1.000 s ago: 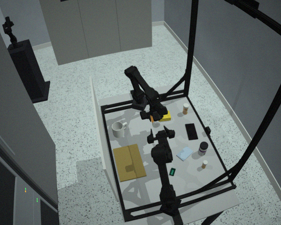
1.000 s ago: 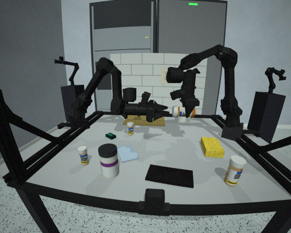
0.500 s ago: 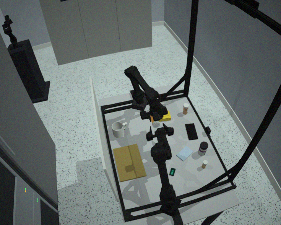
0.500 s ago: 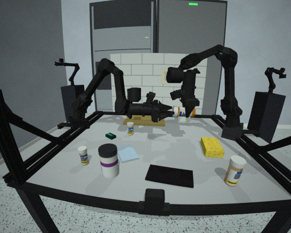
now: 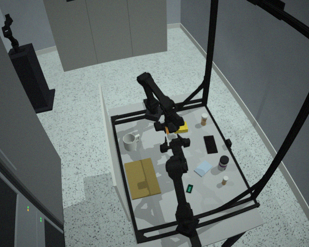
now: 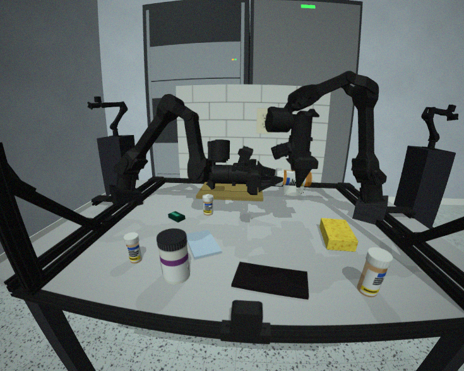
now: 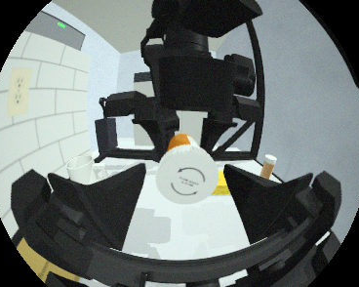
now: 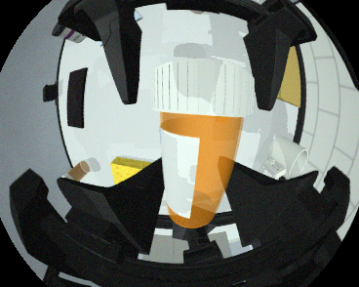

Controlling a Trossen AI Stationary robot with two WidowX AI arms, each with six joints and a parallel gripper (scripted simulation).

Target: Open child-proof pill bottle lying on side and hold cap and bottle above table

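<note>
Right now the pill bottle is 7 cm to the right of my left hand, 1 cm below it and 1 cm behind it. From my left hand the other things lie so: blue pad (17 cm to the left, 16 cm behind, 15 cm below); then cardboard sheet (23 cm ahead, 15 cm to the left, 14 cm below); then black mat (28 cm behind, 14 cm below).
My right gripper is now 10 mm past the pill bottle, 10 mm to the right of it and 20 mm above it. The rest, counted from my right hand: blue pad 170 mm behind, 250 mm to the left, 150 mm below; cardboard sheet 230 mm ahead, 230 mm to the left, 150 mm below; black mat 280 mm behind, 80 mm to the left, 150 mm below.
</note>
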